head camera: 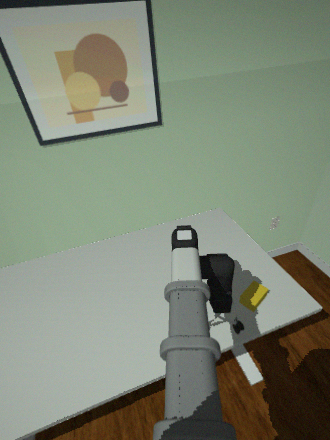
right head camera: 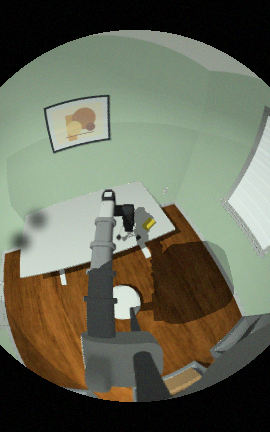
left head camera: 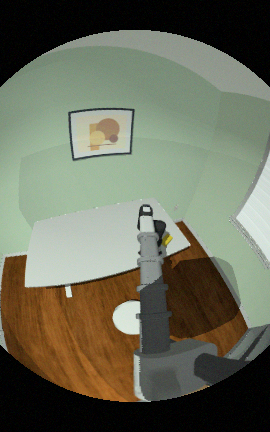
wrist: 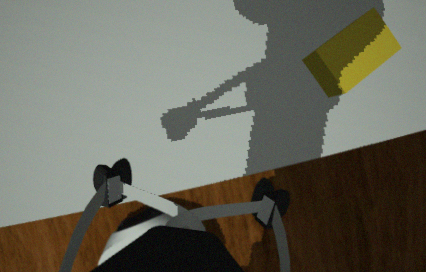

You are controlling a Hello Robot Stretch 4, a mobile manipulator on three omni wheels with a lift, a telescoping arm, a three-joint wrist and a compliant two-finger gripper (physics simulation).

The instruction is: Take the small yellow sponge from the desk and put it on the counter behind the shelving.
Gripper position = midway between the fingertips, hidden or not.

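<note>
The wrist view shows my gripper [wrist: 192, 184], a small yellow sponge [wrist: 338, 65] and a white desk [wrist: 189, 100]. Visible from the head camera: the white desk [head camera: 89, 321] and a framed picture [head camera: 78, 76]. The right head camera view shows the white desk [right head camera: 58, 236] and the framed picture [right head camera: 82, 120]; the left head camera view shows the white desk [left head camera: 97, 242] and the framed picture [left head camera: 102, 131].
</note>
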